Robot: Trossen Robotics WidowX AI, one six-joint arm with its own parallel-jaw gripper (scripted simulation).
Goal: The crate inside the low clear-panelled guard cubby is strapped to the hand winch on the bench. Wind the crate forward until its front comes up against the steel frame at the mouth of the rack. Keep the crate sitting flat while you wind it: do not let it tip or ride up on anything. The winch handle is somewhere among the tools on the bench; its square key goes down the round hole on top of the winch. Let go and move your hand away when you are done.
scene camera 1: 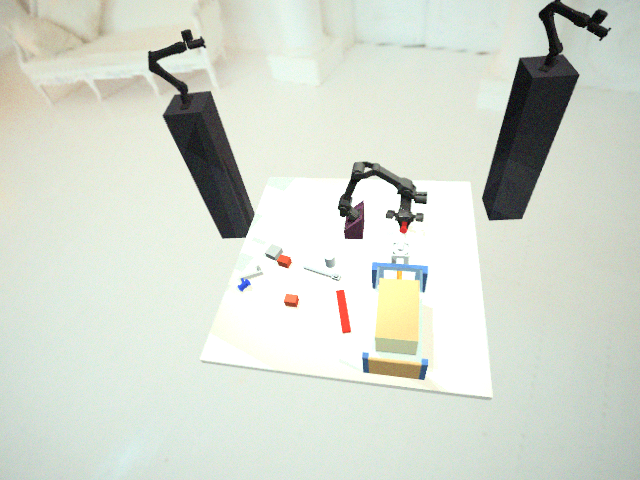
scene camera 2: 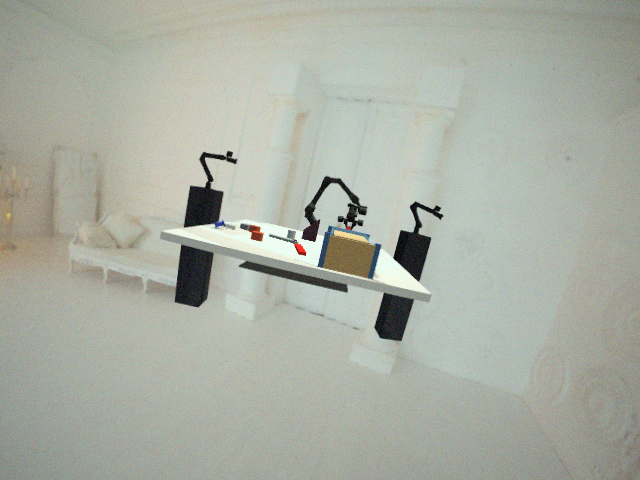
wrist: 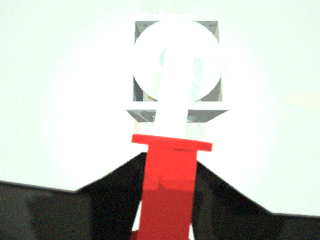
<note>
The pictures show: the gripper and a winch.
</note>
